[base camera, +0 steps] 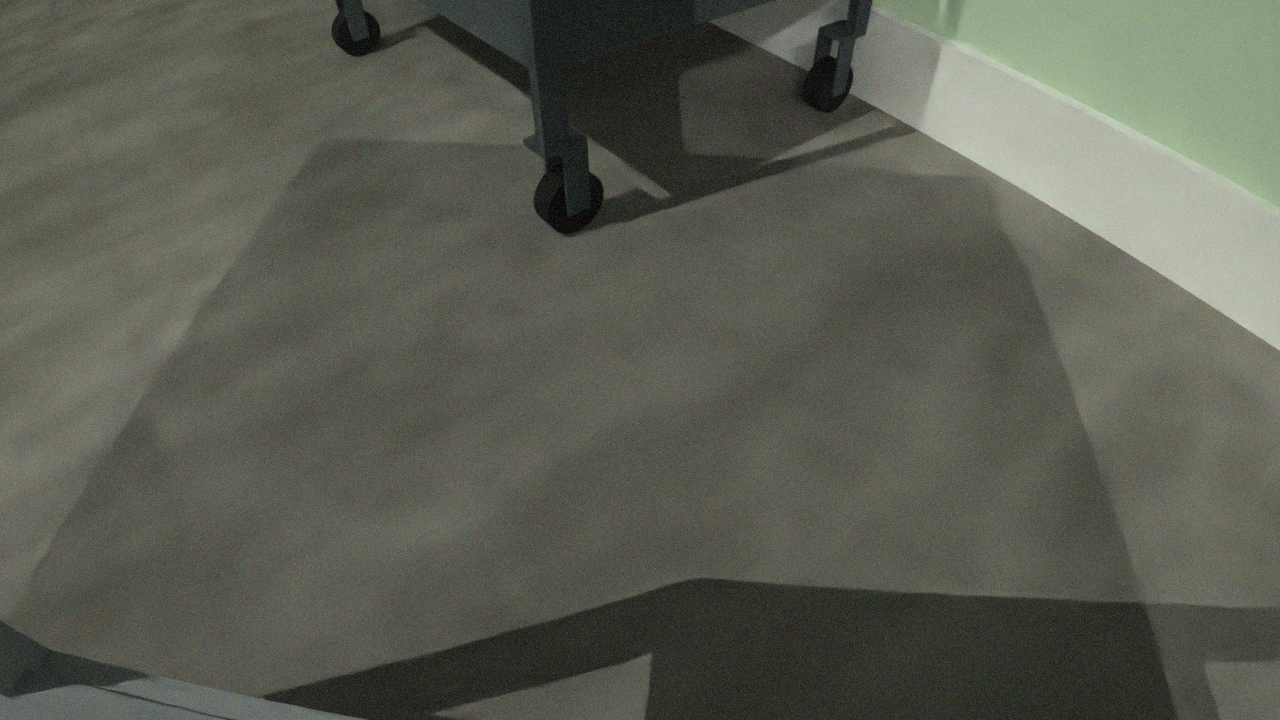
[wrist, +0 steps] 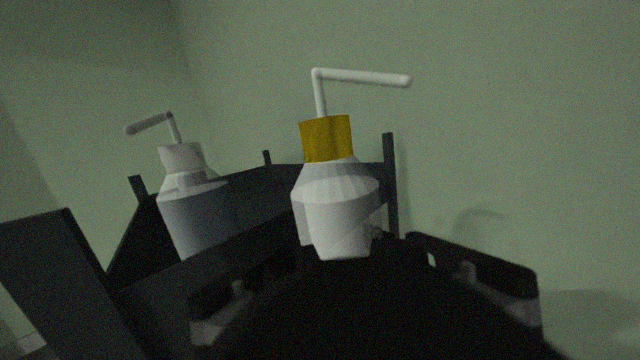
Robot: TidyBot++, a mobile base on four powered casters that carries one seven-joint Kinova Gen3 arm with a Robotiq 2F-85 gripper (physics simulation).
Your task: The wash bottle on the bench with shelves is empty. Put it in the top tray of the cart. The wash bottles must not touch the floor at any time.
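Frame: origin at the arm's base, x ahead, y left, z up, level; centimetres.
Seen in the pictures: gripper, fingertip midpoint: [wrist: 340, 234].
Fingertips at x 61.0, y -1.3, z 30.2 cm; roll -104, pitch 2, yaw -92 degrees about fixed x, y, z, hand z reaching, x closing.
A point is followed by its place in that frame.
In the wrist view my gripper [wrist: 340, 234] {x 61.0, y -1.3, z 30.2 cm} is shut on a white wash bottle [wrist: 336, 218] {x 54.7, y -1.1, z 35.2 cm} with a yellow cap and a bent white spout. It holds the bottle upright by its lower body. The bottle is in front of the dark cart [wrist: 389, 175] {x 74.9, y -11.5, z 31.3 cm} at the height of the top tray, near the tray's right corner post. I cannot tell whether it is over the tray or just in front of it. A second wash bottle [wrist: 193, 210] {x 59.7, y 10.7, z 35.4 cm} with a white cap stands in the top tray at the left. In the base camera view only the cart's legs [base camera: 551, 99] {x 52.0, y 11.1, z -27.7 cm} and casters show.
A green wall [wrist: 467, 116] {x 71.9, y -21.9, z 38.9 cm} [base camera: 1141, 70] {x 61.9, y -31.4, z -26.3 cm} with a white baseboard [base camera: 1072, 159] {x 62.1, y -29.3, z -34.8 cm} runs close behind and to the right of the cart. Grey floor [base camera: 498, 396] {x 36.9, y 12.5, z -39.6 cm} lies between my base and the cart's nearest caster [base camera: 567, 200] {x 52.5, y 10.7, z -36.1 cm}. My arm's shadow falls on the floor.
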